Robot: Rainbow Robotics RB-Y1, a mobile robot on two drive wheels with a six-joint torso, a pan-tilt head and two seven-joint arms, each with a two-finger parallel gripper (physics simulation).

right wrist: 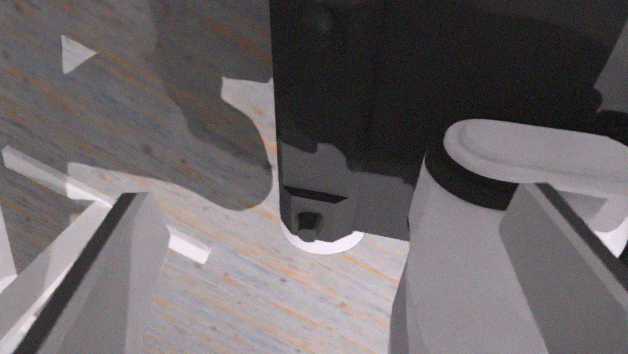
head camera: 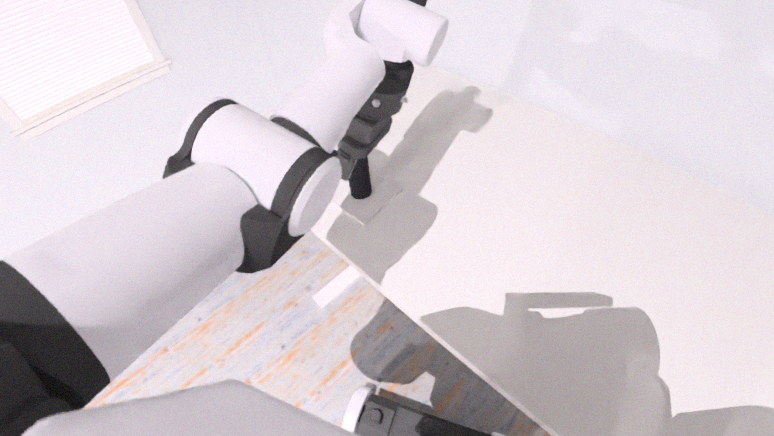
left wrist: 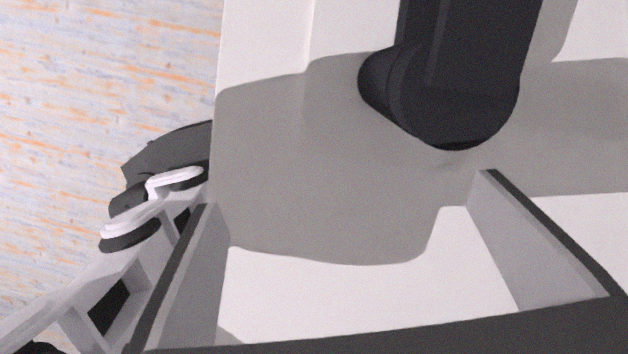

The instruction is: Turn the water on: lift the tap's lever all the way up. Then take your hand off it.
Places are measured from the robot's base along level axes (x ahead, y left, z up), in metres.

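Where they show: left gripper, fingertip midpoint: (head camera: 358, 160) (left wrist: 347, 204); right gripper, fingertip midpoint: (right wrist: 334, 210).
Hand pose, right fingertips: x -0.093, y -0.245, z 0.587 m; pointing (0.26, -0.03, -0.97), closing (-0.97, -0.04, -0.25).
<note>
After its pixels a point has its place.
The black tap (head camera: 360, 181) @(x 0.327, y 0.272, z 1.011 m) (left wrist: 457, 75) @(x 0.342, y 0.293, z 1.099 m) stands on the white table (head camera: 595, 216) @(x 0.440, y -0.231, z 0.951 m) (left wrist: 350, 300) @(x 0.277, y 0.065, z 0.951 m). In the left wrist view its long dark upper part comes in from the top edge and ends in a rounded front above the tabletop; I cannot tell the lever from the spout or read its angle. My left gripper (head camera: 347, 163) @(x 0.297, y 0.253, z 1.098 m) (left wrist: 347, 204) @(x 0.297, y 0.253, z 1.098 m) is open and empty. In the left wrist view, its right fingertip lies just below the tap's rounded end, with a gap between them in the picture. My right gripper (right wrist: 334, 210) @(x -0.093, y -0.245, z 0.587 m) is open and empty, away from the tap, over the robot's own base.
The table's near edge (head camera: 427, 327) @(x 0.091, y 0.055, z 0.949 m) runs diagonally in the head view. A white table foot (head camera: 336, 287) lies on the wood-patterned floor (head camera: 216, 346) @(x 0.012, y 1.039, z 0.001 m). The robot's dark base (right wrist: 425, 75) @(x -0.143, y -0.111, z 0.170 m) fills much of the right wrist view. A window (head camera: 70, 54) @(x 0.762, y 2.148, z 1.049 m) is in the wall at the upper left.
</note>
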